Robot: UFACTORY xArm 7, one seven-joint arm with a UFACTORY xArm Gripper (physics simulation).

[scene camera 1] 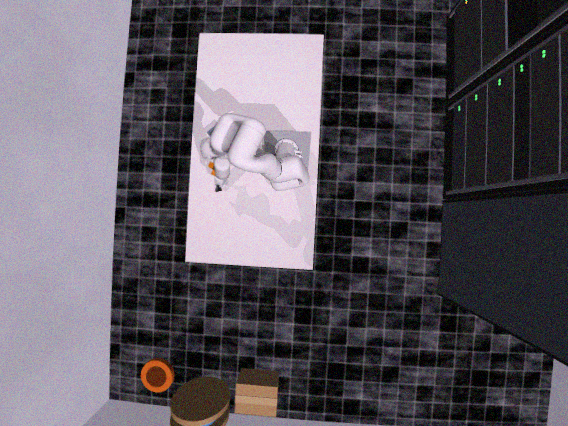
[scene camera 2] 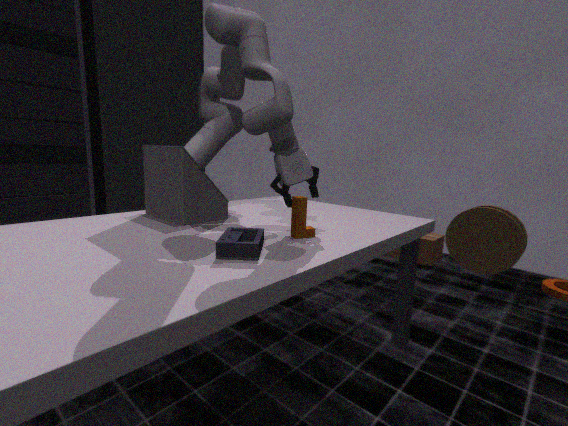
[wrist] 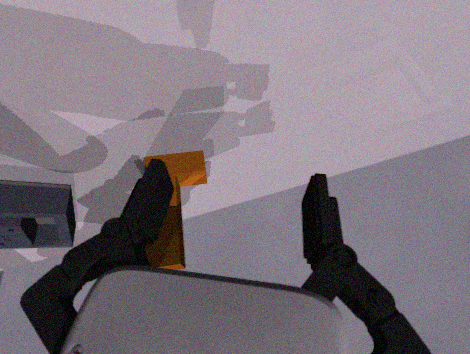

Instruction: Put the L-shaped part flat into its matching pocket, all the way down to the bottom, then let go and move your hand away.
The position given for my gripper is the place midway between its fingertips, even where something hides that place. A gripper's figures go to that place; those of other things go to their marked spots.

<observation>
My gripper (scene camera 2: 303, 202) is 98 cm from the lens. An orange L-shaped part (scene camera 2: 299, 229) is 86 cm from the lens.
</observation>
